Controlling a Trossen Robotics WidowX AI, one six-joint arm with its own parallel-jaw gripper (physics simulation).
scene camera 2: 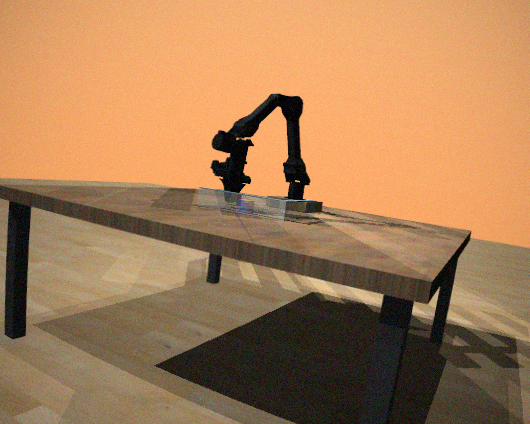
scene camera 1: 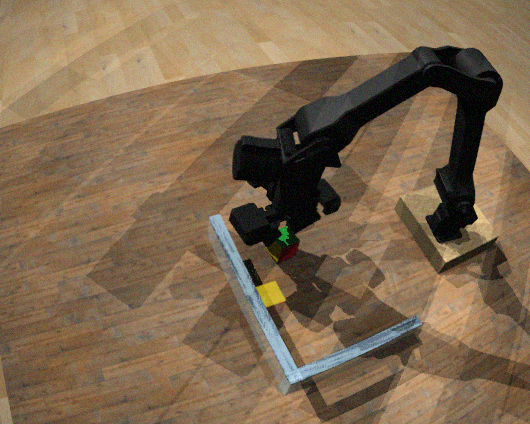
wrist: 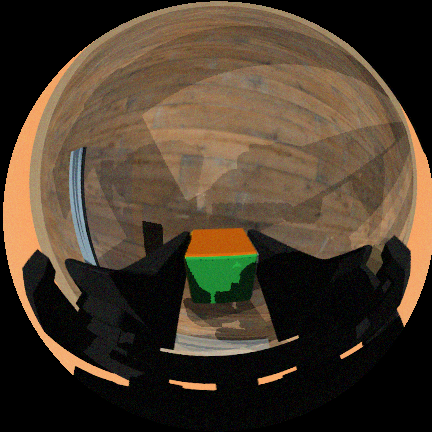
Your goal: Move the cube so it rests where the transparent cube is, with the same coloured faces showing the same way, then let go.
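Where they show: gripper, fingertip midpoint: (scene camera 1: 275, 240) (wrist: 218, 236); arm's base, link origin: (scene camera 2: 295, 199) (scene camera 1: 443, 227).
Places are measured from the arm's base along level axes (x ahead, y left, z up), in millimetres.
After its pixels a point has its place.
Note:
The cube (scene camera 1: 284, 245) @[x 328, y -17, z 10 mm] (scene camera 2: 231, 202) (wrist: 221, 275) @[x 324, y -42, z 7 mm] is between the fingers of my gripper (scene camera 1: 282, 236) @[x 330, y -50, z -21 mm] (scene camera 2: 233, 194) @[x 330, y -50, z -21 mm] (wrist: 218, 236) @[x 330, y -50, z -21 mm], which is shut on it. In scene view 1 its green face is up, with yellow on the left and red on the right. In the wrist view its orange and green faces show. It is low over the table; the exact gap is unclear. The transparent cube (scene camera 1: 270, 294) (scene camera 2: 242, 206) shows a yellow top in scene view 1 and a blue side in scene view 2. It stands beside the long wall, apart from the held cube.
A low L-shaped wall with a pale blue top (scene camera 1: 272, 330) @[x 391, y 134, z 19 mm] (wrist: 77, 200) @[x 421, y -61, z 18 mm] runs past the transparent cube and turns at a corner. The arm stands on a pale block (scene camera 1: 421, 237) (scene camera 2: 313, 206) at the right. Dark shadows lie across the wooden table (scene camera 1: 125, 210) @[x 586, y -180, z -42 mm] (scene camera 2: 325, 235) @[x 482, y 423, z -41 mm].

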